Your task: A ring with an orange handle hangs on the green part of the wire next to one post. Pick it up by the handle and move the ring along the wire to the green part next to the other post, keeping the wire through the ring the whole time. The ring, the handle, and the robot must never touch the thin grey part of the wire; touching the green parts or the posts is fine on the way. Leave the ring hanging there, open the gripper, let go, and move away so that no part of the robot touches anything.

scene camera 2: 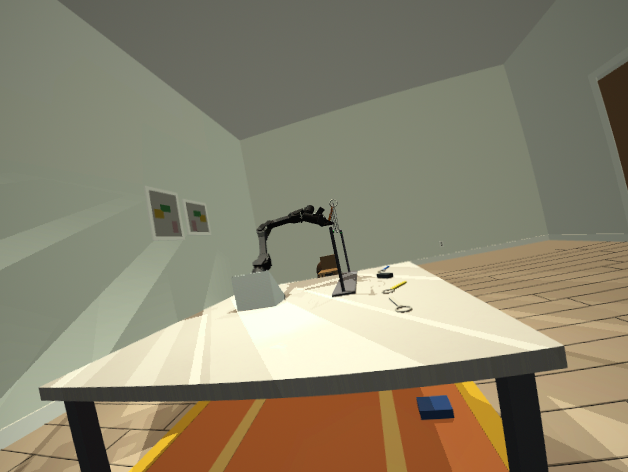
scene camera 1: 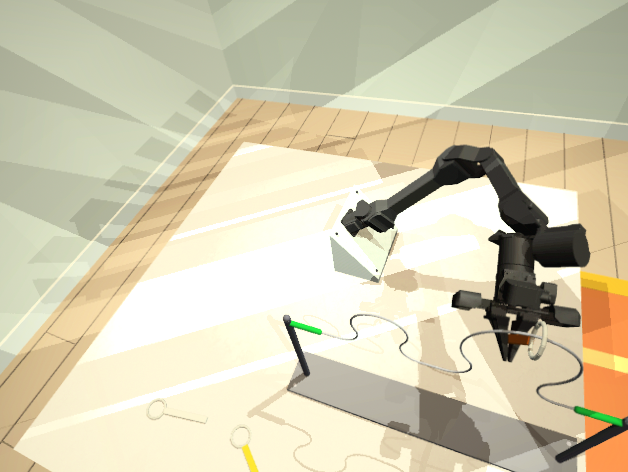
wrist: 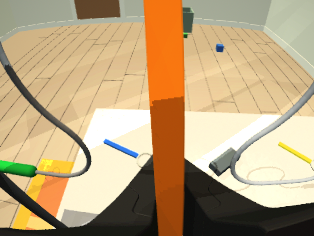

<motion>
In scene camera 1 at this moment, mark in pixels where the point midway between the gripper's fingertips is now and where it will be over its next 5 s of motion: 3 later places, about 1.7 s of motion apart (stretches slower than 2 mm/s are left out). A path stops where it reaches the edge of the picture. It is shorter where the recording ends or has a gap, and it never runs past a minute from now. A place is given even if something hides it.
My gripper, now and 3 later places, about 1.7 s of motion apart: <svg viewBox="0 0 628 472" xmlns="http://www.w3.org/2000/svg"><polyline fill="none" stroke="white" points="507,361 530,365 550,361 557,344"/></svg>
</motion>
